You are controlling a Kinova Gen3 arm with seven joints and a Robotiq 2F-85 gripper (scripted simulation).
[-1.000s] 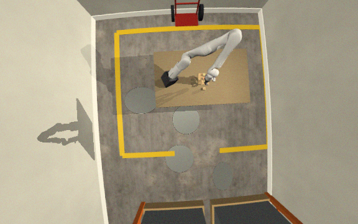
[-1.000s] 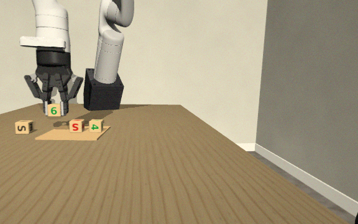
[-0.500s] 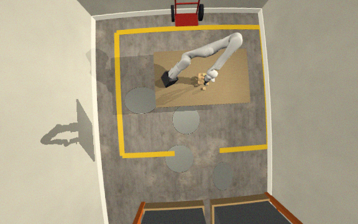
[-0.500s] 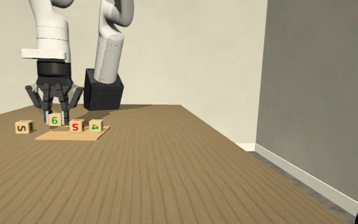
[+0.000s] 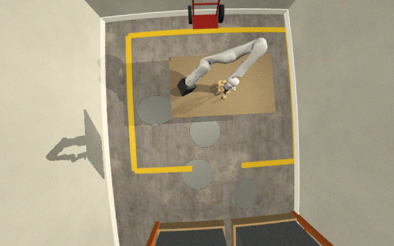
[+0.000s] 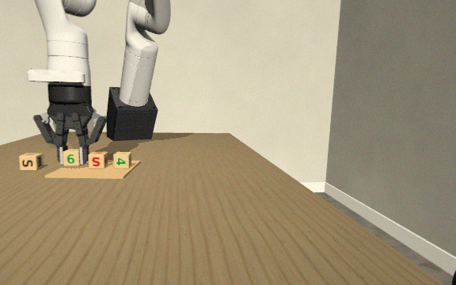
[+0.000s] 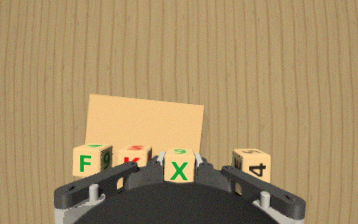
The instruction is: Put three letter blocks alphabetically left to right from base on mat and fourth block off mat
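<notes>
The tan mat lies 50 mm to the left of my hand and 30 mm below it.
</notes>
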